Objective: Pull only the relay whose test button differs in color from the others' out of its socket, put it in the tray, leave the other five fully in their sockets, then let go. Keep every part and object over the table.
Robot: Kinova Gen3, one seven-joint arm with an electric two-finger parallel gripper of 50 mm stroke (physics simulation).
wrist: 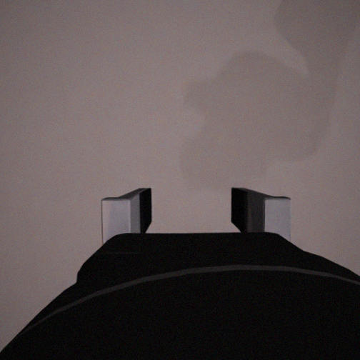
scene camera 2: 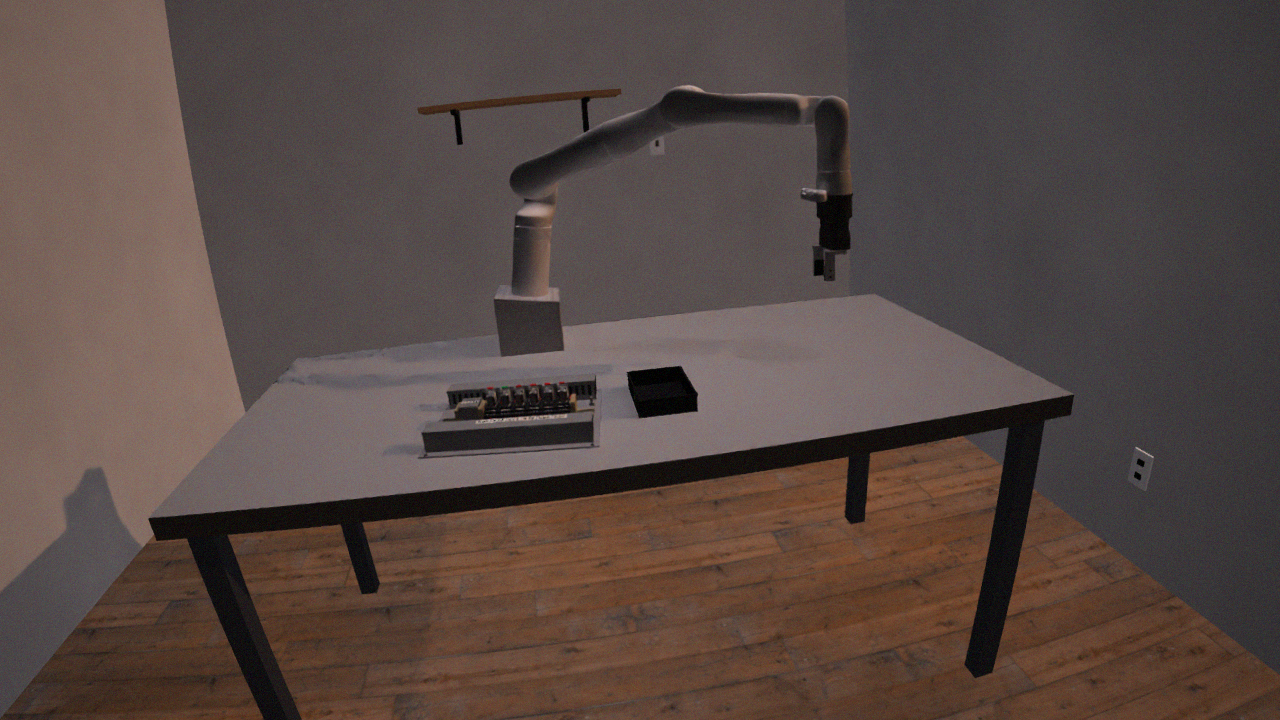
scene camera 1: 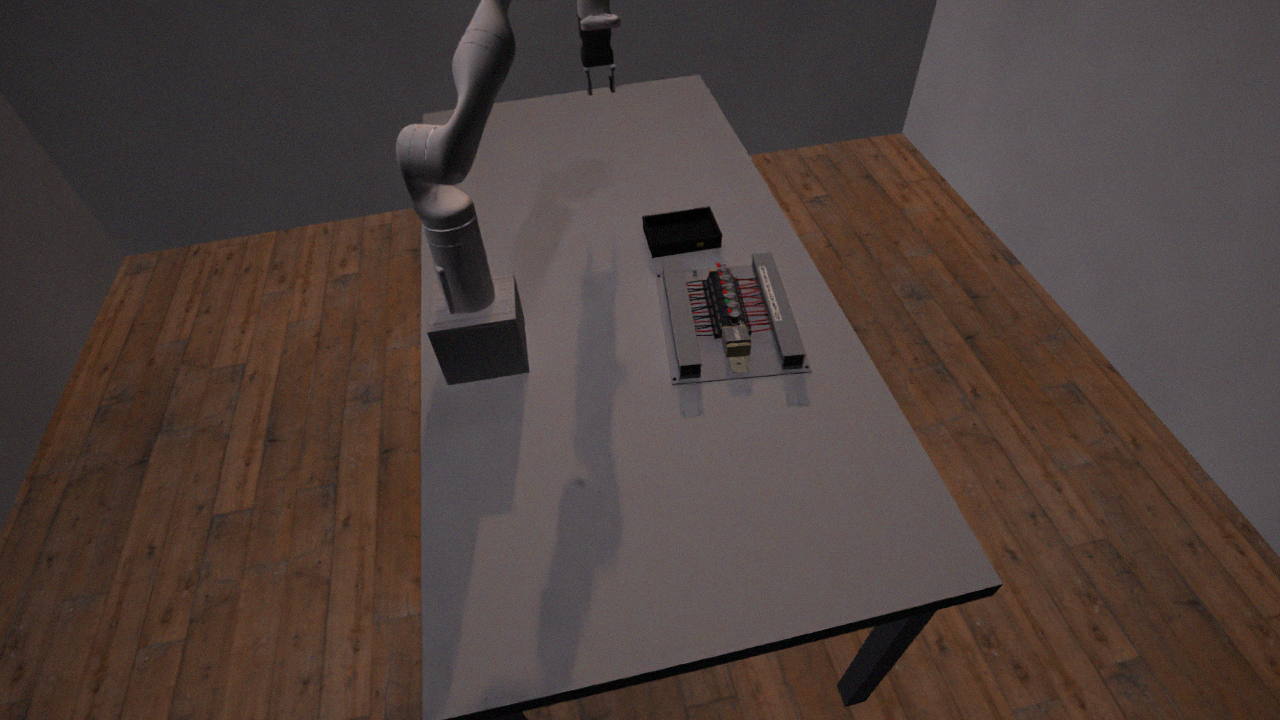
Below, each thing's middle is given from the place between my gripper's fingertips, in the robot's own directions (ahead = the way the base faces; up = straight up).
Labels:
Now: hand 40 cm to the left of the black tray [scene camera 1: 701, 228], 18 cm above it and 3 cm short of it. From my hand the other things lie so: panel [scene camera 1: 763, 360] 69 cm to the right, 18 cm below, 1 cm behind.

